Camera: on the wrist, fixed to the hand. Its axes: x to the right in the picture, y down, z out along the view.
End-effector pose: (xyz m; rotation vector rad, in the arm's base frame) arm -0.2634 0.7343 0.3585 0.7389 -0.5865 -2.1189
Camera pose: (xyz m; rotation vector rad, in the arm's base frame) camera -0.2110 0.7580 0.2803 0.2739 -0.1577 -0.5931
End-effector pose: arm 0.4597 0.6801 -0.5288 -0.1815 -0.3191 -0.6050
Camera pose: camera 0.4439 0.6412 -0.6163 -0.6562 0.4679 0.7789
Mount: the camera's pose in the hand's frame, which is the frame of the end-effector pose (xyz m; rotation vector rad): -0.0220 -0.0342 -0.0881 -0.5047 0.4841 1.4957
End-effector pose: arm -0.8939 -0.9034 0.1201 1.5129 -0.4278 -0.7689
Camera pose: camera -0.8550 -0.8209 0.0869 0.5347 -0.7484 0.6298
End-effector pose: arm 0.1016 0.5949 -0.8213 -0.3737 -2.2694 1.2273
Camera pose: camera 0.1701 0.6265 -0.7602 -2.5020 -1.6139 0.8198
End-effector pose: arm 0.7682 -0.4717 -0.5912 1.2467 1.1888 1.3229
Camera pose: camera 0.6817 -0.4945 -0.6287 -1.3724 0.0934 -2.7508
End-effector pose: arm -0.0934 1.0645 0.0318 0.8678 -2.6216 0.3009
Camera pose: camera -0.0324 1.0764 0.1063 -1.2432 -2.1517 0.1323
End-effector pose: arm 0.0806 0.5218 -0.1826 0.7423 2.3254 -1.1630
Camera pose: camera 0.0635 0.5710 -0.1008 2.0704 1.4079 0.2809
